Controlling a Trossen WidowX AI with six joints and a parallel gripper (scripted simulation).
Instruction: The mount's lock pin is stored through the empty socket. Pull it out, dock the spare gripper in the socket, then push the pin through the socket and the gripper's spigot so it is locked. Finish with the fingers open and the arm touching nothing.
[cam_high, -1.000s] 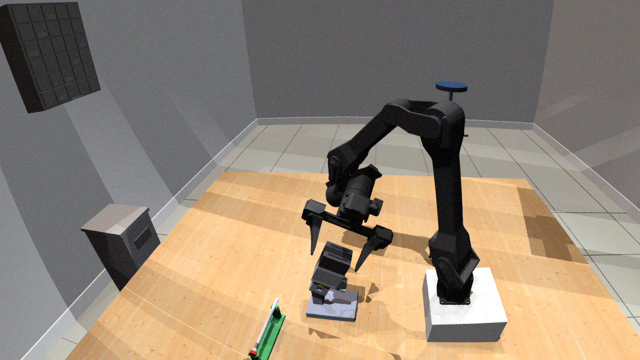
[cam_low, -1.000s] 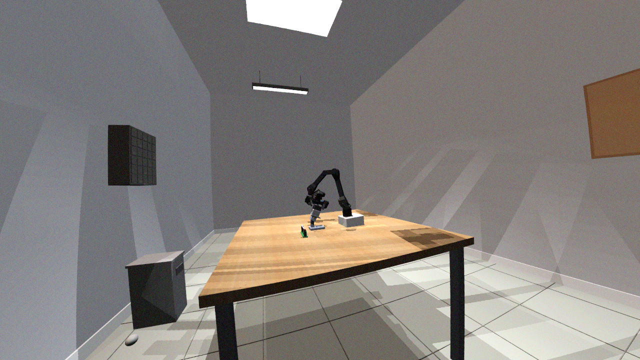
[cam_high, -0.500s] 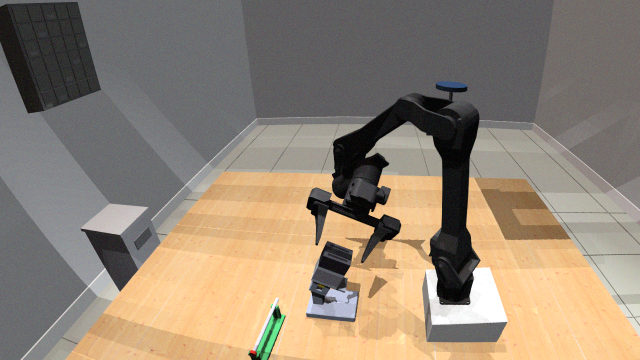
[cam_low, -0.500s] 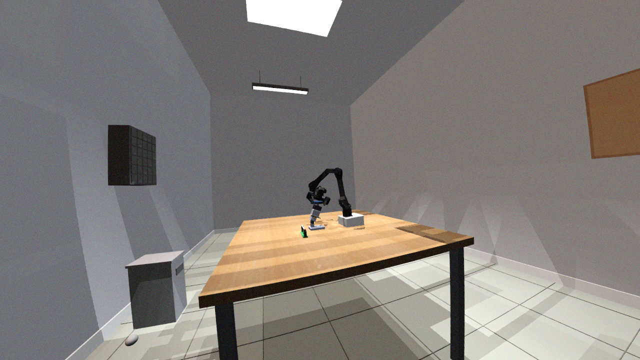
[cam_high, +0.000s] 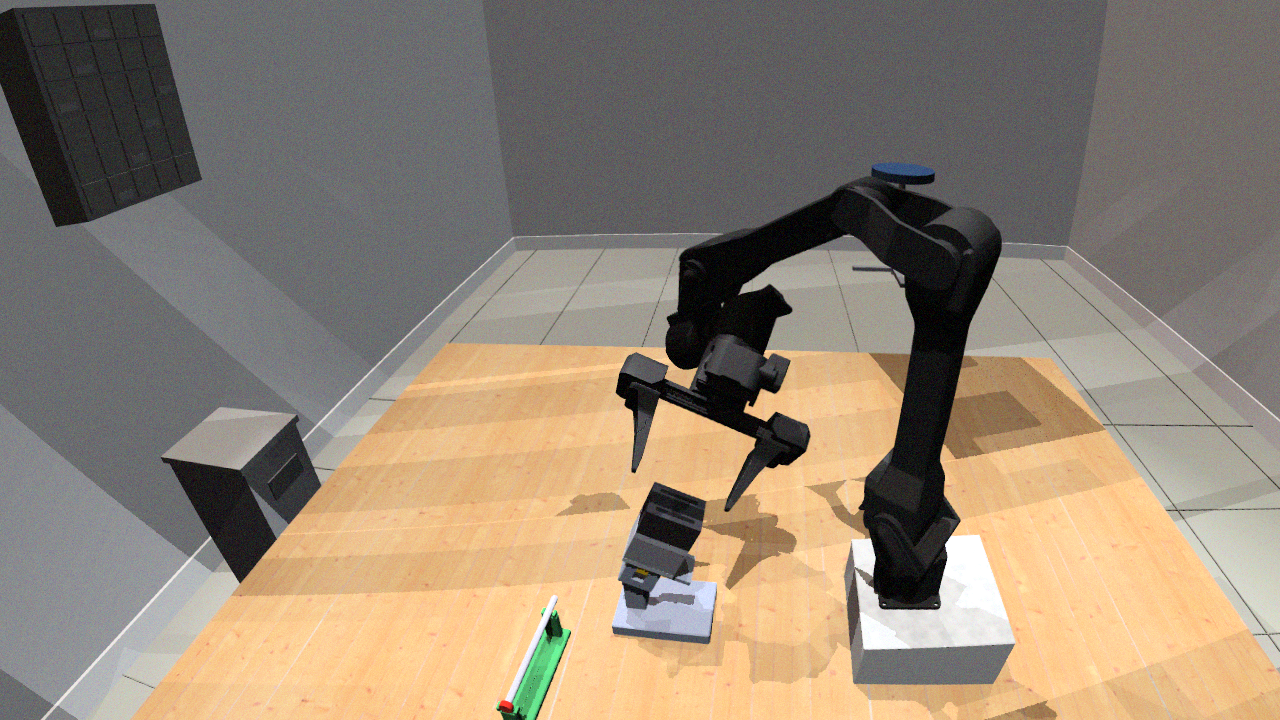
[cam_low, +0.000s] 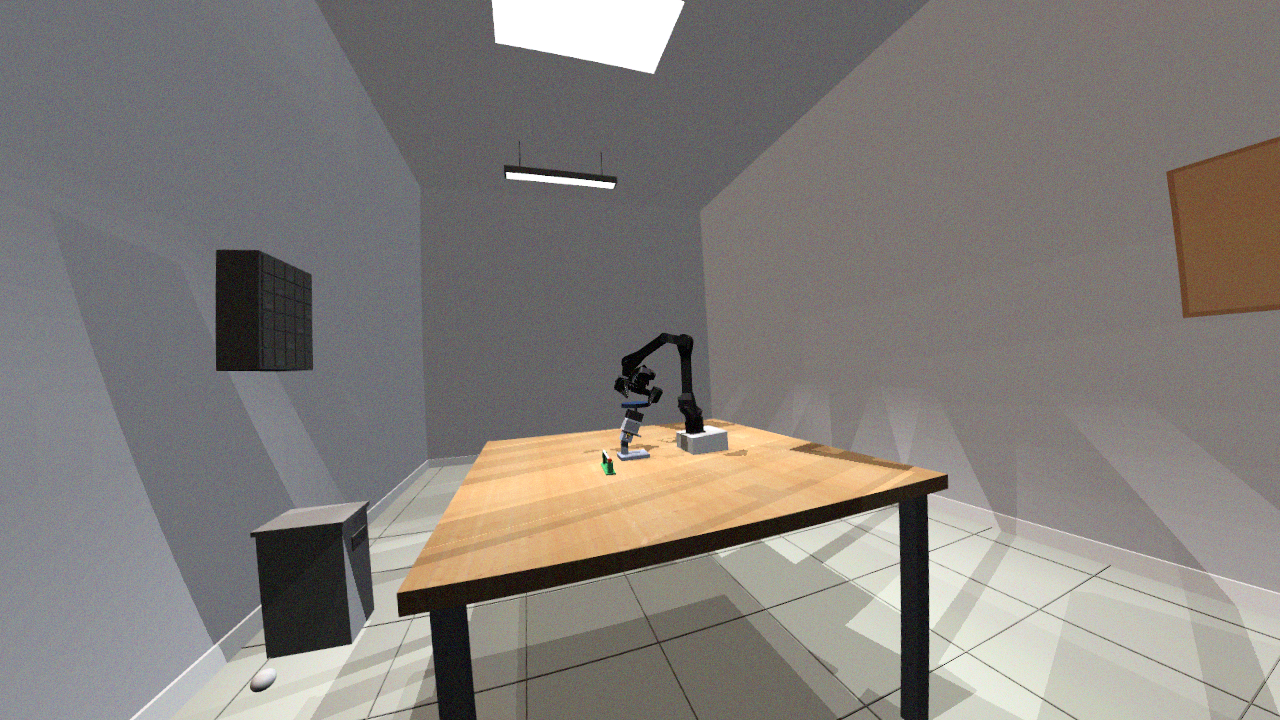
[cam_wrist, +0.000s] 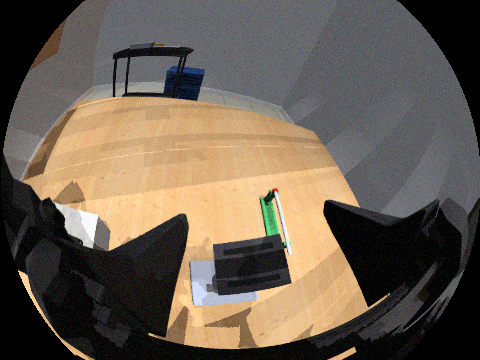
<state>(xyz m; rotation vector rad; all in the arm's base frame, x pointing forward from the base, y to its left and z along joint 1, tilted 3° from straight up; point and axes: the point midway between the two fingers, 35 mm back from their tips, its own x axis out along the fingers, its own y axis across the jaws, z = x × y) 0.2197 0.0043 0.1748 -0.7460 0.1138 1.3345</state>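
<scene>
The green cradle is 19 cm below my gripper tip, 14 cm ahead of it and 10 cm to the left of it. Also, from my gripper tip: spare gripper: 9 cm below, 3 cm ahead, 2 cm to the right; then grey mount: 16 cm below, 4 cm ahead, 2 cm to the right.
</scene>
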